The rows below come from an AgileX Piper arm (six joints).
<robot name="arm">
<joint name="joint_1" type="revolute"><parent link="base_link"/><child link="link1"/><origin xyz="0.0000 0.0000 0.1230" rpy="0.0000 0.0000 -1.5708"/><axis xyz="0 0 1"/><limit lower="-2.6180" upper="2.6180"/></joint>
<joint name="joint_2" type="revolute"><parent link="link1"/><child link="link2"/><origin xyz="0.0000 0.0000 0.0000" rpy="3.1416 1.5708 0.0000"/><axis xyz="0 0 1"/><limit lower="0.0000" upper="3.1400"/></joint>
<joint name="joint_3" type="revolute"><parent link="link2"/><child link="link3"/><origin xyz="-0.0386 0.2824 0.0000" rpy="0.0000 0.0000 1.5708"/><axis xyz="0 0 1"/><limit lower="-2.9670" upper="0.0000"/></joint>
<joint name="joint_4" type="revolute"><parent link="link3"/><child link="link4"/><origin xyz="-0.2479 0.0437 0.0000" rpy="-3.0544 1.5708 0.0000"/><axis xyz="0 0 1"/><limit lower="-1.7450" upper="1.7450"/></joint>
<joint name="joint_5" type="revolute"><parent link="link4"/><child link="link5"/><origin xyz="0.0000 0.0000 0.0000" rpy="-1.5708 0.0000 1.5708"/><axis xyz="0 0 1"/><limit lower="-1.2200" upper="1.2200"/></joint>
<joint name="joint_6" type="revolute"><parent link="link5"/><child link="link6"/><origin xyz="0.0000 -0.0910 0.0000" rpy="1.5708 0.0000 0.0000"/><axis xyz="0 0 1"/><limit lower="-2.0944" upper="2.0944"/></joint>
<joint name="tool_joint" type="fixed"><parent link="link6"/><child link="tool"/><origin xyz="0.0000 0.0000 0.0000" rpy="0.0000 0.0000 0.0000"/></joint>
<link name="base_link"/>
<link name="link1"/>
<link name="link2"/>
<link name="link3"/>
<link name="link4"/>
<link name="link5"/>
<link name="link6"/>
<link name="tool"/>
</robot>
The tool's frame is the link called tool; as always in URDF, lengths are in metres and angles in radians.
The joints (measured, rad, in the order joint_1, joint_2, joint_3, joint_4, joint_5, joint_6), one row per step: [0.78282 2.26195 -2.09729 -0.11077 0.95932 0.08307]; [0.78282 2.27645 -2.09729 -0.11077 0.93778 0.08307]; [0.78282 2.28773 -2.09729 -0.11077 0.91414 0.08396]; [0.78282 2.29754 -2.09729 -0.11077 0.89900 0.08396]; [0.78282 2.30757 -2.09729 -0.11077 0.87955 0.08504]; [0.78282 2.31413 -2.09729 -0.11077 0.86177 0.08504]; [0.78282 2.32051 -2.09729 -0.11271 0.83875 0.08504]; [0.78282 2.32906 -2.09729 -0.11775 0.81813 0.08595]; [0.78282 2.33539 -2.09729 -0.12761 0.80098 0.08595]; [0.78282 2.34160 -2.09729 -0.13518 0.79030 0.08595]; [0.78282 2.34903 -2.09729 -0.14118 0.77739 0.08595]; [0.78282 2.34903 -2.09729 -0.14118 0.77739 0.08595]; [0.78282 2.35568 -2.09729 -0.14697 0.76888 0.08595]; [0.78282 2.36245 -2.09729 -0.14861 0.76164 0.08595]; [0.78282 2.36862 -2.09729 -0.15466 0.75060 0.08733]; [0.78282 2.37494 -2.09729 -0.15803 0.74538 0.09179]
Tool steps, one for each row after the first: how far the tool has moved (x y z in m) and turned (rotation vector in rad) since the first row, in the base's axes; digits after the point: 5 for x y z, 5 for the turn. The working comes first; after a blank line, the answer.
Tool pose at each row, in the base's axes (x y z in m, rotation vector in rad; the steps are taken from these numbers as rounded here): [0.36582 0.35231 0.24059 -0.94130 2.43208 0.17118]; [0.36810 0.35476 0.23419 -0.94140 2.42520 0.17561]; [0.37017 0.35702 0.22952 -0.93856 2.41411 0.18305]; [0.37166 0.35863 0.22519 -0.93845 2.40895 0.18637]; [0.37334 0.36048 0.22094 -0.93598 2.40066 0.19227]; [0.37467 0.36197 0.21840 -0.93383 2.39032 0.19852]; [0.37632 0.36364 0.21623 -0.93097 2.37417 0.20538]; [0.37811 0.36515 0.21284 -0.92996 2.36103 0.20689]; [0.37978 0.36609 0.21048 -0.93230 2.34626 0.20200]; [0.38101 0.36675 0.20782 -0.93544 2.33829 0.19644]; [0.38231 0.36767 0.20462 -0.93793 2.33009 0.19332]; [0.38231 0.36767 0.20462 -0.93793 2.33009 0.19332]; [0.38334 0.36829 0.20159 -0.94123 2.32526 0.18854]; [0.38411 0.36901 0.19839 -0.94302 2.32374 0.18759]; [0.38520 0.36973 0.19574 -0.94416 2.31675 0.18476]; [0.38590 0.37021 0.19268 -0.94209 2.31804 0.18299]

[0.00228 0.00245 -0.00640 0.00501 -0.00475 0.00237]; [0.00435 0.00471 -0.01107 0.01419 -0.01297 0.00421]; [0.00584 0.00632 -0.01540 0.01801 -0.01655 0.00588]; [0.00752 0.00817 -0.01965 0.02522 -0.02264 0.00710]; [0.00885 0.00966 -0.02219 0.03322 -0.03034 0.00906]; [0.01050 0.01133 -0.02436 0.04373 -0.04315 0.01191]; [0.01229 0.01284 -0.02775 0.04924 -0.05457 0.01435]; [0.01396 0.01378 -0.03011 0.05008 -0.06873 0.01821]; [0.01519 0.01444 -0.03277 0.04803 -0.07687 0.02102]; [0.01649 0.01536 -0.03597 0.04784 -0.08458 0.02393]; [0.01649 0.01536 -0.03597 0.04784 -0.08458 0.02393]; [0.01752 0.01598 -0.03900 0.04522 -0.08963 0.02634]; [0.01829 0.01670 -0.04220 0.04453 -0.09087 0.02773]; [0.01938 0.01742 -0.04485 0.04453 -0.09771 0.02952]; [0.02008 0.01790 -0.04791 0.04359 -0.09761 0.02743]
